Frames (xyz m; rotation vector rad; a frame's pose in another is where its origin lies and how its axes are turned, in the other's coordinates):
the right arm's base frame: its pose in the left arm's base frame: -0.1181 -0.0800 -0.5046 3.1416 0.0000 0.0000
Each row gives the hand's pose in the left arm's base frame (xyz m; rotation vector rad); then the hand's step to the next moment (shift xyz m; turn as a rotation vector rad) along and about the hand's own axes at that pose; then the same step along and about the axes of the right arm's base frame.
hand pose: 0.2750 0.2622 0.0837 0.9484 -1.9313 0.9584
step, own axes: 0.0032 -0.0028 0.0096 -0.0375 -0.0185 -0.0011
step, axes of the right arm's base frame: -0.0019 0.0103 0.0005 0.0322 -0.0031 0.0265
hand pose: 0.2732 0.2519 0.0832 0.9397 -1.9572 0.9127
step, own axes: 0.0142 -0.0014 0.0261 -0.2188 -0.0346 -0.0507
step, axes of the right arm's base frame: -0.0135 0.0265 -0.0007 0.1406 -0.0896 0.1544
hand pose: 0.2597 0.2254 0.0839 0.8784 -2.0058 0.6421
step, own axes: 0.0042 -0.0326 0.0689 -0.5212 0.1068 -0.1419
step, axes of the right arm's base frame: -0.0101 0.0701 0.0286 0.1991 -0.3464 0.3789
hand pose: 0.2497 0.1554 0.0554 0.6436 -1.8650 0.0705
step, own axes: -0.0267 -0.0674 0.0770 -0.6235 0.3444 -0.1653
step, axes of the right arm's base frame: -0.0280 0.0734 0.0708 0.1344 -0.5971 0.4002
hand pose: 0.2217 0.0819 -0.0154 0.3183 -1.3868 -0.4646
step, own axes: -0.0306 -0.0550 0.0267 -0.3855 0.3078 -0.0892
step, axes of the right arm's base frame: -0.0368 0.0313 0.0484 0.0823 -0.4523 0.1999
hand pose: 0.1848 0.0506 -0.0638 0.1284 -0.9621 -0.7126
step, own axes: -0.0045 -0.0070 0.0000 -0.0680 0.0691 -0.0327
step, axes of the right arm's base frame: -0.0051 0.0026 0.0060 0.0352 -0.0877 0.0392
